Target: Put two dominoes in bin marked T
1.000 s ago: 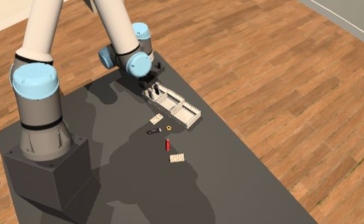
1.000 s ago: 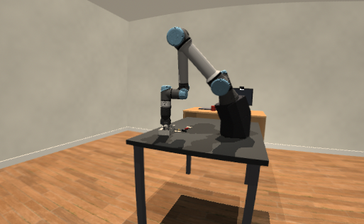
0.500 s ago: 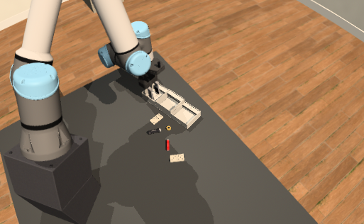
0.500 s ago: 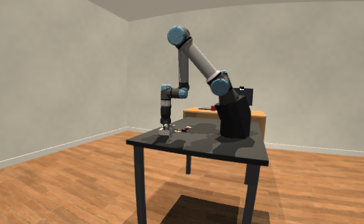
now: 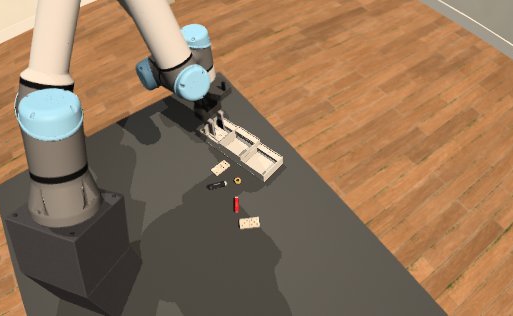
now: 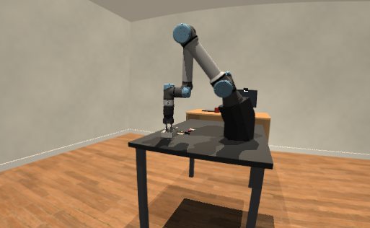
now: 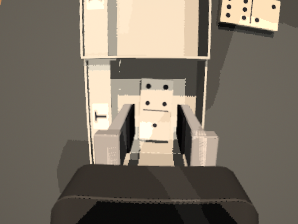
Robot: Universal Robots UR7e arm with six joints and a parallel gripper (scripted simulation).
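The red cylinder is 240 mm to the right of my hand, 50 mm below it and 40 mm behind it. From my hand the other things lie so: black cylinder: 160 mm to the right, 70 mm behind, 50 mm below; yellow nut: 170 mm to the right, 50 mm below, 10 mm behind.
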